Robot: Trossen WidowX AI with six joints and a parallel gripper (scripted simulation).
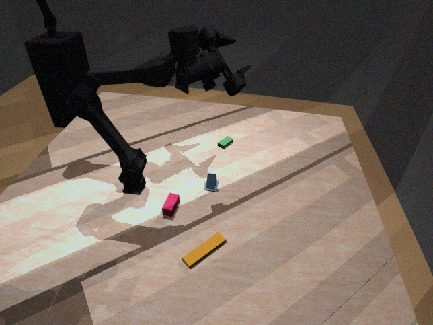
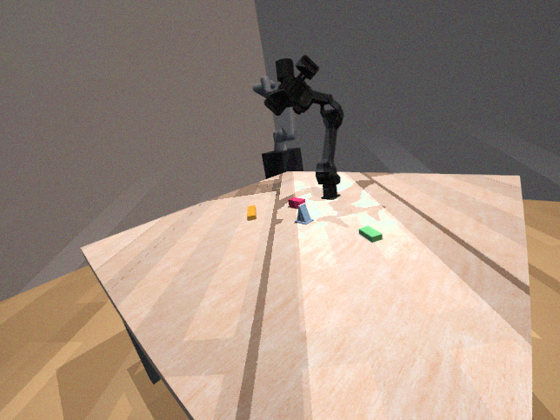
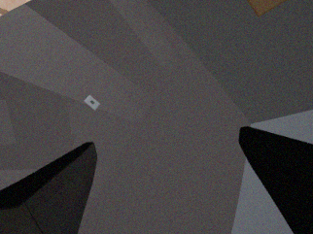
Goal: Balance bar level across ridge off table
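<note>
My gripper tip is now 4 cm past the bar, 35 cm to the left of it and 44 cm above it. From my gripper tip the other things lie so: green block (4 cm behind, 16 cm to the left, 44 cm below); magenta block (17 cm behind, 22 cm to the right, 43 cm below).
</note>
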